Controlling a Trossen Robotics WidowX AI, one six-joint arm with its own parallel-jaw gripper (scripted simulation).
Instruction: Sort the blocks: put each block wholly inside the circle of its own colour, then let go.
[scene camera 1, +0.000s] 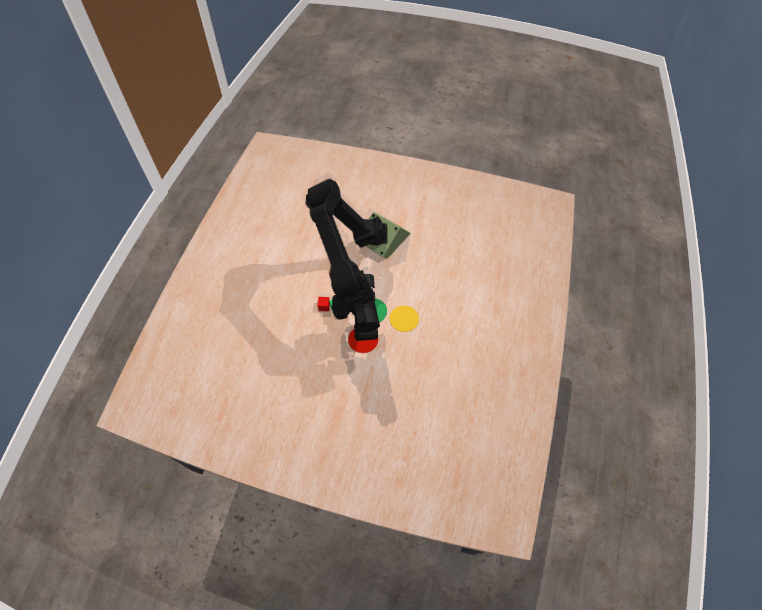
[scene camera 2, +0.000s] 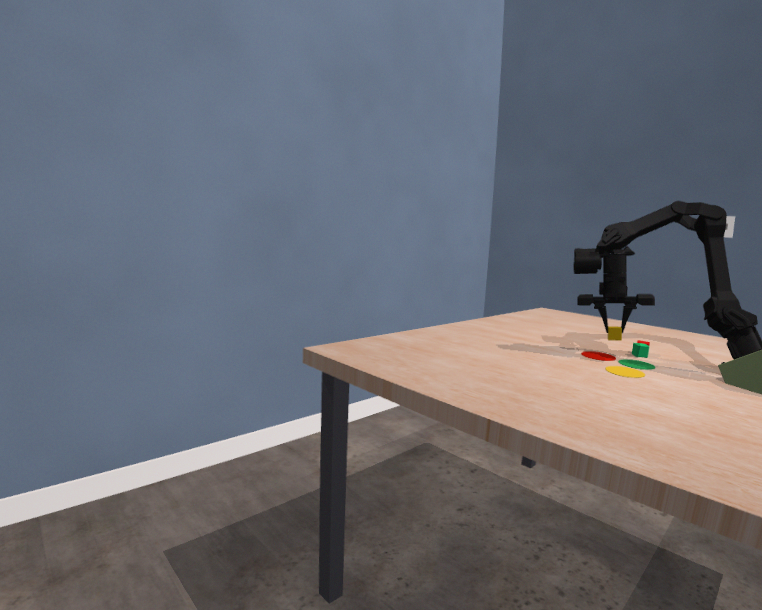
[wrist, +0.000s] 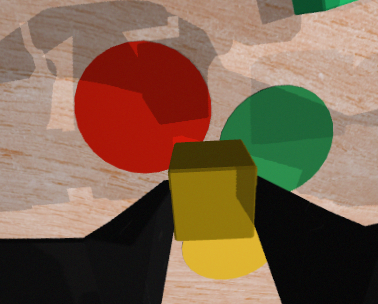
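Observation:
I see my gripper (scene camera 2: 614, 333). The wrist view shows my gripper (wrist: 211, 187) as well, together with a yellow block (wrist: 213, 184) and a yellow circle (wrist: 216, 259). A red circle (wrist: 134, 101) is there too, and so is a green circle (wrist: 288, 130).

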